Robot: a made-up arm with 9 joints. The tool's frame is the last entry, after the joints.
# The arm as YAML. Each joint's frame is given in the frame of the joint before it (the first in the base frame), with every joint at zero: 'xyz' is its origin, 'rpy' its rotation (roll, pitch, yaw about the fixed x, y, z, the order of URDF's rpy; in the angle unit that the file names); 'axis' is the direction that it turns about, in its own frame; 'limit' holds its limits. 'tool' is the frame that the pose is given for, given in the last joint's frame.
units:
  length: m
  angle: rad
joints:
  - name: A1
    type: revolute
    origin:
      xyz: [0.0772, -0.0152, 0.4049]
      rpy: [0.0, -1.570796, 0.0]
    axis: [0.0, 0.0, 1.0]
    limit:
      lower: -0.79
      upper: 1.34
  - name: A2
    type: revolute
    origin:
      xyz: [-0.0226, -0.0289, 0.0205]
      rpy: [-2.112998, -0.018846, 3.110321]
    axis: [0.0, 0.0, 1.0]
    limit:
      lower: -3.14
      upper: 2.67
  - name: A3
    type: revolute
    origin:
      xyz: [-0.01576, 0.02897, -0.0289]
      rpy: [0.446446, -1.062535, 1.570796]
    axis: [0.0, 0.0, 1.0]
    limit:
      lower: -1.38
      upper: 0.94
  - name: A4
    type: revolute
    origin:
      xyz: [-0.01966, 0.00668, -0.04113]
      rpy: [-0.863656, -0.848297, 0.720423]
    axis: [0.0, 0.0, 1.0]
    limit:
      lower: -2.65
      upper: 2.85
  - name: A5
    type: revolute
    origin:
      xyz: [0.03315, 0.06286, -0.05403]
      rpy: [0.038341, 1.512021, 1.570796]
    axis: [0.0, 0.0, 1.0]
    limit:
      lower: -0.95
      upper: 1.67
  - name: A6
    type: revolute
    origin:
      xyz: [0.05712, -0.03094, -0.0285]
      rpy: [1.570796, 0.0, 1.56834]
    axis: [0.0, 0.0, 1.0]
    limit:
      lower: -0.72
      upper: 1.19
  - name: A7
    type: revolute
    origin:
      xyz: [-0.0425, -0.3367, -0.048]
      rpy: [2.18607, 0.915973, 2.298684]
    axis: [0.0, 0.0, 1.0]
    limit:
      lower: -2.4
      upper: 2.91
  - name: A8
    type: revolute
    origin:
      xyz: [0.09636, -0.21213, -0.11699]
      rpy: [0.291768, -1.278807, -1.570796]
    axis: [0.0, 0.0, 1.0]
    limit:
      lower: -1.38
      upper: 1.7
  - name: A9
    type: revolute
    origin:
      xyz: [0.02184, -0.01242, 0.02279]
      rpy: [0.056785, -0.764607, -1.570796]
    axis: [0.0, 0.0, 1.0]
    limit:
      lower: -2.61
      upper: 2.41
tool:
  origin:
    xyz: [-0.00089, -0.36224, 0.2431]
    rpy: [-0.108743, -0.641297, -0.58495]
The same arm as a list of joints. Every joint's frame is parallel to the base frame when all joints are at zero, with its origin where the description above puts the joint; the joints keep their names.
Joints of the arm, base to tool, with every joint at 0 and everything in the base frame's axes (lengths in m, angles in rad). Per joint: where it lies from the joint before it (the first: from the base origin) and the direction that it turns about. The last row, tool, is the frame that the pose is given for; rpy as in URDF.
A1: xyz 0.0772 -0.0152 0.4049 axis -1 0 0
A2: xyz -0.0205 -0.0289 -0.0226 axis 0.515887 -0.855879 -0.036499
A3: xyz 0.0102 0.0392 0.0168 axis -0.456498 -0.768996 -0.447498
A4: xyz 0.0004 0.0387 0.025 axis -0.998276 -0.0002 0.058699
A5: xyz 0.0577 -0.0307 0.0608 axis 0 0 1
A6: xyz 0.0572 -0.0308 -0.0285 axis 1 0 0
A7: xyz -0.048 -0.0425 -0.3367 axis -0.351515 0.914238 0.201508
A8: xyz -0.1408 -0.146 -0.1638 axis 0.587393 0.368595 0.720491
A9: xyz 0.011 0.0314 0.0066 axis 0 0 1
tool: xyz 0.1733 -0.3181 0.2431 rpy -0.1087 -0.6413 -0.0836
Joint limits (rad, base to tool): -0.79..1.34 -3.14..2.67 -1.38..0.94 -2.65..2.85 -0.95..1.67 -0.72..1.19 -2.4..2.91 -1.38..1.7 -2.61..2.41

